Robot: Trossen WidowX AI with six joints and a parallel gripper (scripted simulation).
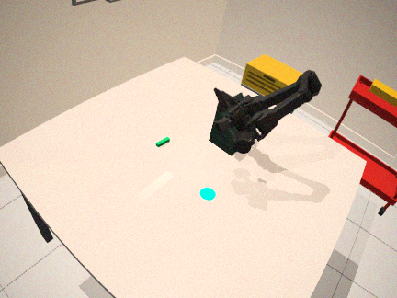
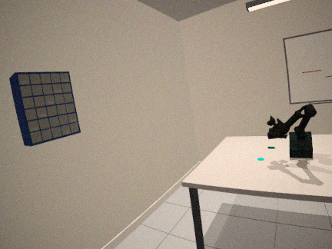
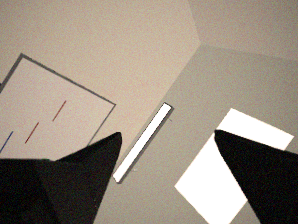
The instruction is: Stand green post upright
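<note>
Right now my gripper tip is 340 mm above the green post, 170 mm to the left of it and 60 mm short of it. The rest, counted from my gripper tip: cyan circle: 340 mm below, 130 mm to the left, 110 mm ahead.
</note>
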